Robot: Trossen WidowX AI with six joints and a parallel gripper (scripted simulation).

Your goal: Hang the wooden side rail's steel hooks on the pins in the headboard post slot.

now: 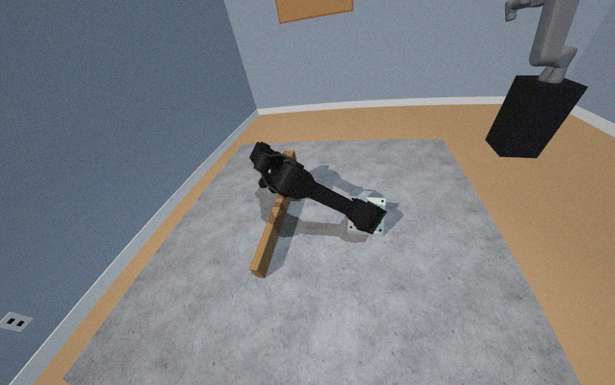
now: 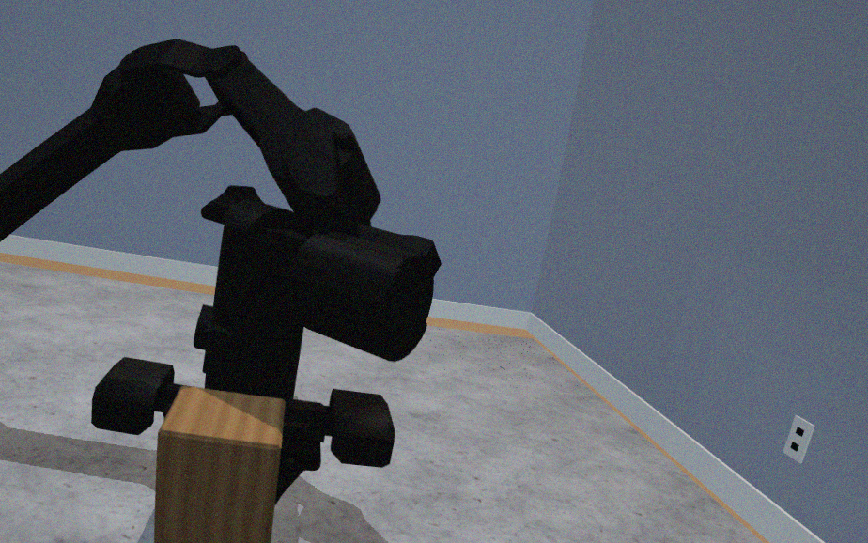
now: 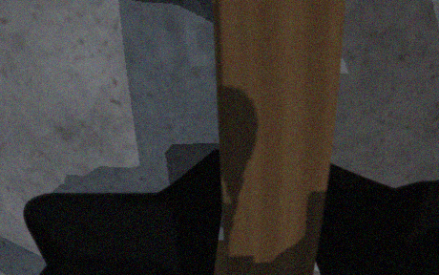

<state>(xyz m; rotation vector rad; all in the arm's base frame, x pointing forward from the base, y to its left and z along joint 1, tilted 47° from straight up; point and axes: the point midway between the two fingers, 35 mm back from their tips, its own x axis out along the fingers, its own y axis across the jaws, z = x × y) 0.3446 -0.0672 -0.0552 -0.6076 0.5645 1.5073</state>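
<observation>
Now: the wooden headboard post 120 mm to the right of my gripper tip and 50 mm above it.
</observation>
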